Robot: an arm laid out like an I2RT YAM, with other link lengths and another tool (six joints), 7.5 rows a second.
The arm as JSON. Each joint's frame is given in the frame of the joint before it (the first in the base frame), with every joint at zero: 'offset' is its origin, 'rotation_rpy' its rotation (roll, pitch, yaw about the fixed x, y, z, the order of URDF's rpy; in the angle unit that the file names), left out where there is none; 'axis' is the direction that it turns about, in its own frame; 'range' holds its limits. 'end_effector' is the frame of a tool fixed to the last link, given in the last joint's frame.
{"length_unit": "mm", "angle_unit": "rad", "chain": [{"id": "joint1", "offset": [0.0, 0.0, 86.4], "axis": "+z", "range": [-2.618, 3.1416]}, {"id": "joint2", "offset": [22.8, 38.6, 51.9], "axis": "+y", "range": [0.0, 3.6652]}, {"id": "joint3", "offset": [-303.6, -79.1, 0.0], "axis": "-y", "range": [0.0, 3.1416]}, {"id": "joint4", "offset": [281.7, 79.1, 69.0], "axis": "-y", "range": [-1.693, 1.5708]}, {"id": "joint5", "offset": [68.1, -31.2, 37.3], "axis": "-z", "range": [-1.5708, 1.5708]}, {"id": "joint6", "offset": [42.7, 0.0, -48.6], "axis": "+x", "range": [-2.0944, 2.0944]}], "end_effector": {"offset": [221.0, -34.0, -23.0], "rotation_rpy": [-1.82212, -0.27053, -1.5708]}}
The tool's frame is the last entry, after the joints.
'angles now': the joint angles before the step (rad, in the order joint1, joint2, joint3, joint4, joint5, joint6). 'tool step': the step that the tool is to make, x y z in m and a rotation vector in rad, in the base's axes. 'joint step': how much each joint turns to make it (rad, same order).
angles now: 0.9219, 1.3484, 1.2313, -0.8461, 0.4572, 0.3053
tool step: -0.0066, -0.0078, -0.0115, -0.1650, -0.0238, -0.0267
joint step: 0.0913, 0.0903, 0.0197, -0.0783, 0.1574, 0.0510
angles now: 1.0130, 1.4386, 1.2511, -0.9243, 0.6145, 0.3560
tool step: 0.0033, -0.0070, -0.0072, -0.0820, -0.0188, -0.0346
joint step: 0.0217, 0.0619, 0.0093, -0.0288, 0.0765, 0.0347
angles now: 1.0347, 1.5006, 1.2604, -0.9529, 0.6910, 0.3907
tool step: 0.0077, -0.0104, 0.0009, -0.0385, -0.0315, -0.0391
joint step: -0.0066, 0.0250, -0.0008, -0.0030, 0.0553, 0.0183
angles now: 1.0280, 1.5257, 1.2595, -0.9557, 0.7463, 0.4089
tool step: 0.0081, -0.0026, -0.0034, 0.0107, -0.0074, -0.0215
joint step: -0.0239, 0.0094, -0.0052, 0.0299, -0.0002, -0.0034
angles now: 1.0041, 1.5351, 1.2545, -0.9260, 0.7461, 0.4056
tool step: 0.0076, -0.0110, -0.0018, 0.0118, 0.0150, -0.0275
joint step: -0.0475, -0.0036, 0.0023, 0.0061, -0.0250, -0.0158
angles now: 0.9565, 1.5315, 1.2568, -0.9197, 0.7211, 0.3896
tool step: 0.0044, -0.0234, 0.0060, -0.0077, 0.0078, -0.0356
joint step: -0.0531, -0.0267, -0.0023, -0.0216, -0.0080, -0.0208
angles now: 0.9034, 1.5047, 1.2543, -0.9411, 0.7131, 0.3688
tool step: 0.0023, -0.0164, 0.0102, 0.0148, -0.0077, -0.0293
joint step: -0.0385, -0.0343, 0.0027, -0.0145, -0.0067, -0.0095
